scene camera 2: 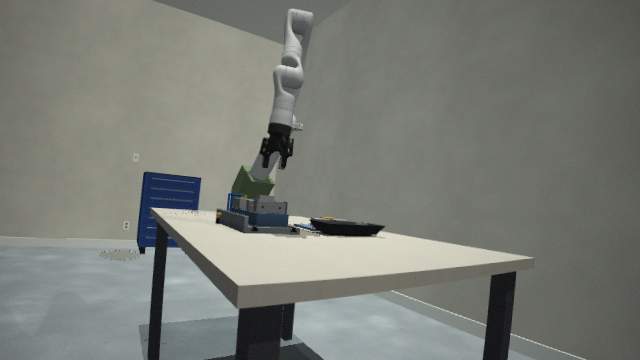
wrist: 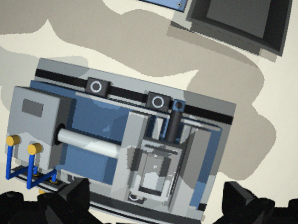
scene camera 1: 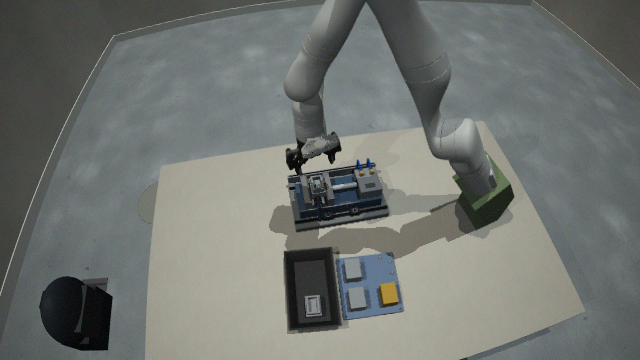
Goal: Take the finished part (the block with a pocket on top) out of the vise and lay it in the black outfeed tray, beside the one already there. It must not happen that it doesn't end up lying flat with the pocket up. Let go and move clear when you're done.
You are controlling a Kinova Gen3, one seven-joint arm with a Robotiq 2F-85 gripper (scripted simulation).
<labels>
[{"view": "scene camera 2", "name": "my gripper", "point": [272, 168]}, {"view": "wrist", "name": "my gripper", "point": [156, 196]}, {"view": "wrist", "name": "blue vise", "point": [90, 117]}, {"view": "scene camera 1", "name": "blue vise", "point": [348, 195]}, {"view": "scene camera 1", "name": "blue plate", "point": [376, 271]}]
</labels>
